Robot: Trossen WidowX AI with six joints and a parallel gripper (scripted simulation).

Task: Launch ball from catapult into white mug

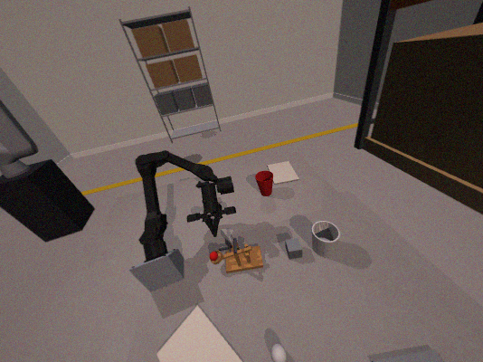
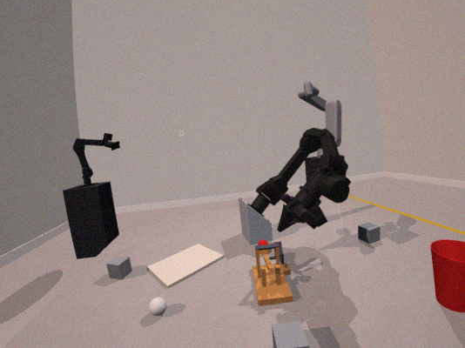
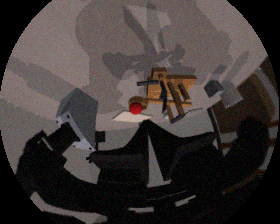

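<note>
The red ball is 30 mm behind my gripper tip, 40 mm to the right of it and 50 mm below it. From my gripper tip the other things lie so: orange wooden catapult 50 mm ahead, 40 mm to the right, 60 mm below; white ball 90 mm ahead, 350 mm to the right, 90 mm below; red cup 310 mm ahead, 260 mm to the left, 80 mm below.
</note>
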